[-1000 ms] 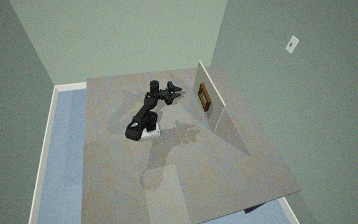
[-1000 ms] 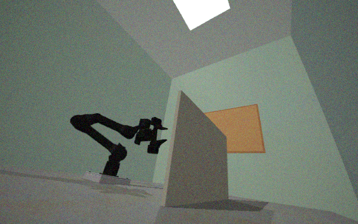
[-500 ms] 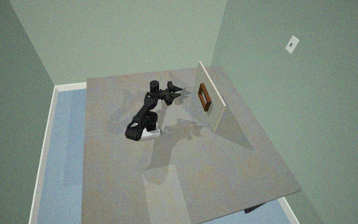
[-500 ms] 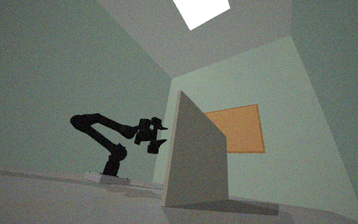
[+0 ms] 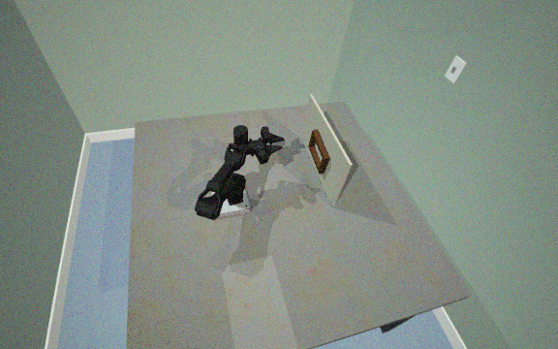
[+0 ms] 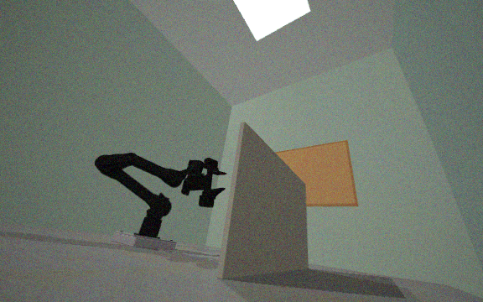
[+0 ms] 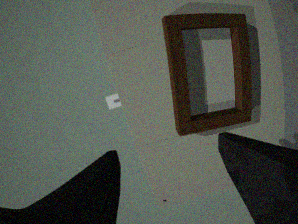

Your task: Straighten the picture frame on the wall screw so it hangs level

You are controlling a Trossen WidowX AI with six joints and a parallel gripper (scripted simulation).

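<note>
The brown wooden picture frame is 19 cm ahead of my gripper tip, 1 cm to the right of it and 9 cm below it. From my gripper tip the other things lie so: white wall panel: 21 cm ahead, 10 cm below.
</note>
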